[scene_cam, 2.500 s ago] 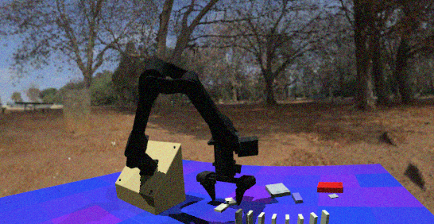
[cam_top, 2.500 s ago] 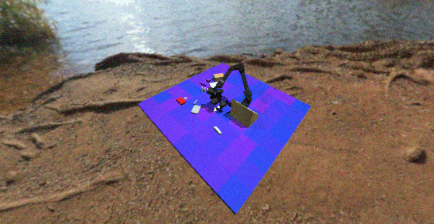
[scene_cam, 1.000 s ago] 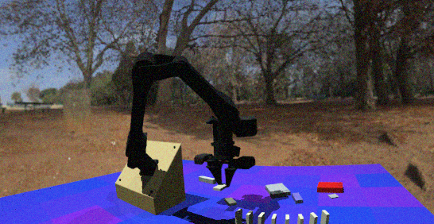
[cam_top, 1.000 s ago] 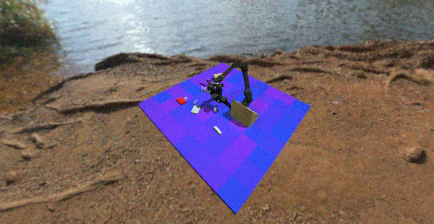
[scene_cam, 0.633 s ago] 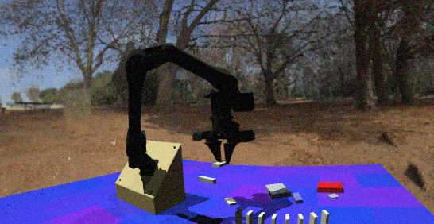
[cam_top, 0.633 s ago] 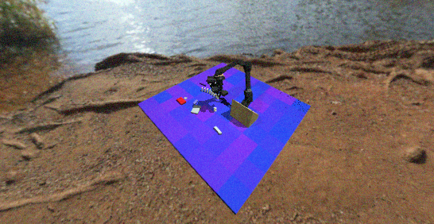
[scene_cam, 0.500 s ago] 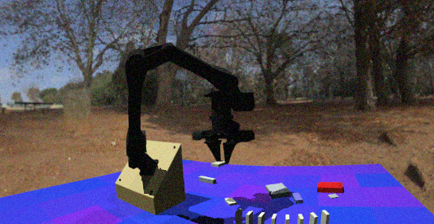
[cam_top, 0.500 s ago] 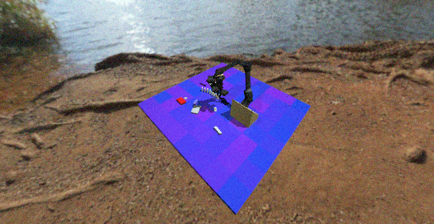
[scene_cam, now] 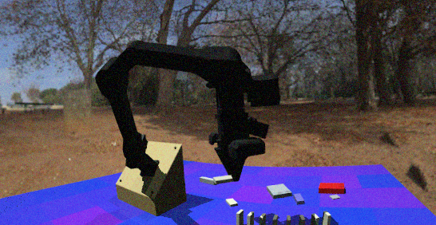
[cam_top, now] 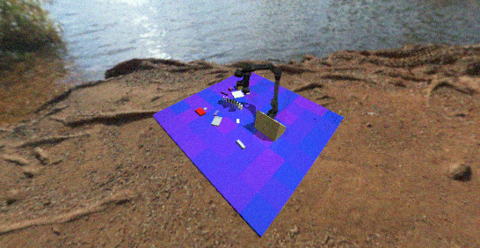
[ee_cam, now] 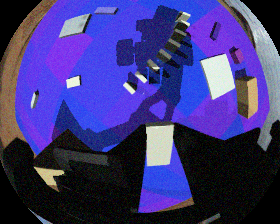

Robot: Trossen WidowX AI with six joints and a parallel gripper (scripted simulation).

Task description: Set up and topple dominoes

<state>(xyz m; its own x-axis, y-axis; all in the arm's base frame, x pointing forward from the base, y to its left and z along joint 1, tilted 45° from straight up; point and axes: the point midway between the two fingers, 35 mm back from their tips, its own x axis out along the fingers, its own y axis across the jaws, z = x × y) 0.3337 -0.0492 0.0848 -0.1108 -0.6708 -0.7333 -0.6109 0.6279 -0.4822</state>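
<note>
Right now my gripper tip is 17 cm short of the white plate, 16 cm above it and 12 cm to the left of it. The rest, counted from my gripper tip: flat grey block: 32 cm to the left, 15 cm below, 6 cm ahead; then purple piece: 25 cm to the left, 15 cm below, 14 cm ahead; then tan box: 25 cm to the right, 22 cm ahead, 13 cm below.
</note>
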